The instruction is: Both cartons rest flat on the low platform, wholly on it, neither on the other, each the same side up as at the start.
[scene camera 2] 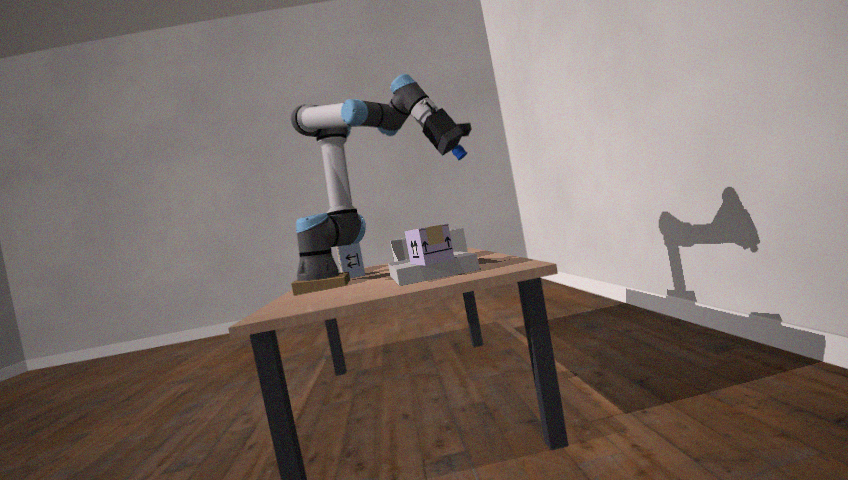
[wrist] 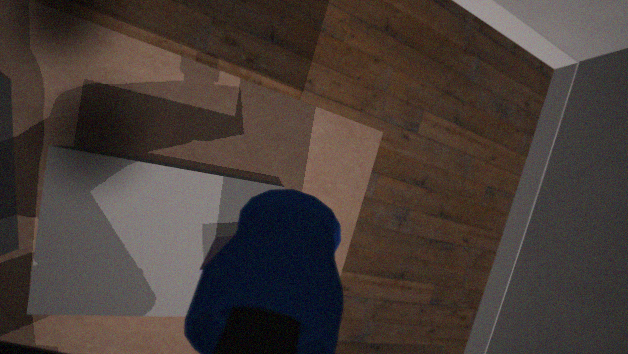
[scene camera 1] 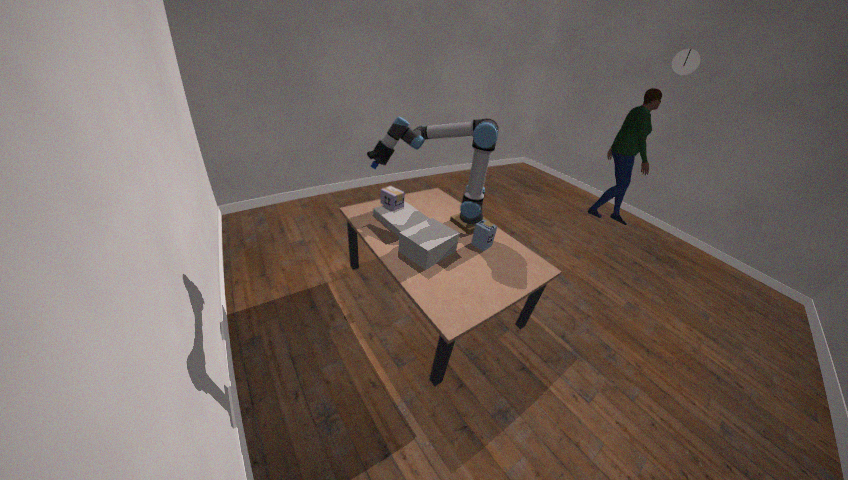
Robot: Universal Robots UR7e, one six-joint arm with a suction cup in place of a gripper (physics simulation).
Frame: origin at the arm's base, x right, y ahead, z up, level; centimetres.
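Seen in the pictures: hand, tool point: (scene camera 2: 462,156) (wrist: 289,233) (scene camera 1: 373,167); arm's base, link origin: (scene camera 2: 318,277).
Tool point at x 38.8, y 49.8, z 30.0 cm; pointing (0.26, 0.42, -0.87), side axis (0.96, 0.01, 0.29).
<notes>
Offsets run from my tool point to a thing's top centre. Level surfaces: height alone.
The lilac carton @[dx +1.1, dy -15.5, dz -19.0 cm] (scene camera 1: 392,199) (scene camera 2: 429,245) rests flat on the low grey platform @[dx -12.7, dy -13.6, dz -29.2 cm] (scene camera 1: 397,221) (scene camera 2: 407,273) (wrist: 175,200), near the end away from the taller block. The light blue carton @[dx -58.9, dy -36.6, dz -20.3 cm] (scene camera 1: 483,236) (scene camera 2: 351,259) stands upright on the table, off the platform, near the arm's base and beside the taller block; the arm's base partly hides it in scene camera 2. My gripper (scene camera 1: 374,164) (scene camera 2: 459,152), a blue suction cup, hangs tilted in the air, high above the platform's lilac-carton end. It is open and holds nothing. In the wrist view the cup covers most of the lilac carton.
A taller grey block @[dx -45.3, dy -5.9, dz -22.0 cm] (scene camera 1: 425,252) (scene camera 2: 398,249) adjoins the low platform. The arm's base stands on a wooden plate (scene camera 2: 321,284) at the edge of the table @[dz -34.0 cm] (scene camera 1: 470,303). A person (scene camera 1: 631,133) in a green top is on the floor beyond the table, near the wall.
</notes>
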